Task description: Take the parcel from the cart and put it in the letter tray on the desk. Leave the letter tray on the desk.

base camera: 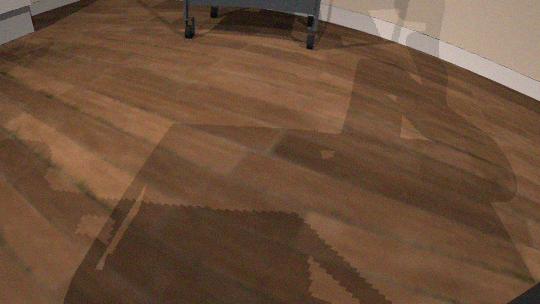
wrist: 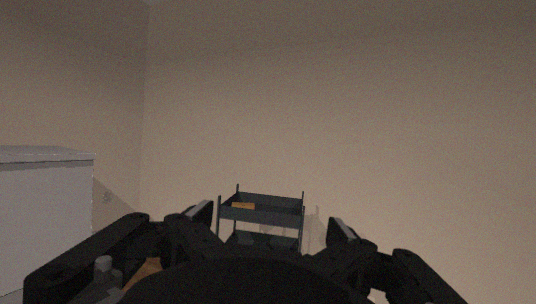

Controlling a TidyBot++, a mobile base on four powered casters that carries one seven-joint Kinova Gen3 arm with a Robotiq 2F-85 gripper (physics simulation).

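Frame: origin at the arm's base, x ahead, y left, z up, level; metres.
Seen in the pictures: gripper, between the fingertips: (wrist: 269, 221).
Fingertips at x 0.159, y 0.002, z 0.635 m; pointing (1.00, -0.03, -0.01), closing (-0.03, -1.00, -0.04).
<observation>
A point is followed by its place in that frame.
A dark grey two-tier cart (wrist: 265, 217) @(x 1.075, y -0.004, z 0.301 m) stands ahead by the wall in the wrist view. Its lower part (base camera: 250, 4) @(x 1.079, y 0.023, z -0.255 m) and casters show at the top of the base camera view. An orange-brown parcel (wrist: 243, 205) @(x 1.194, y 0.125, z 0.316 m) lies in the upper tier, toward its left side; its lower part is hidden by the tier's front wall. My gripper (wrist: 269, 221) @(x 0.159, y 0.002, z 0.635 m) is open, with a finger at each side of the cart in the wrist view. It is well short of the cart and holds no parcel. The desk and the letter tray do not show in either current view.
A white cabinet-like piece (wrist: 45, 215) @(x 1.189, y 1.282, z 0.149 m) stands at the left in the wrist view. A white and grey piece (base camera: 15, 25) @(x 1.345, y 1.270, z -0.329 m) shows at the base camera view's top left. A beige wall with a white baseboard (base camera: 465, 60) @(x 1.206, y -0.962, z -0.358 m) runs behind the cart and along the right. Shadows lie across the wooden floor.
</observation>
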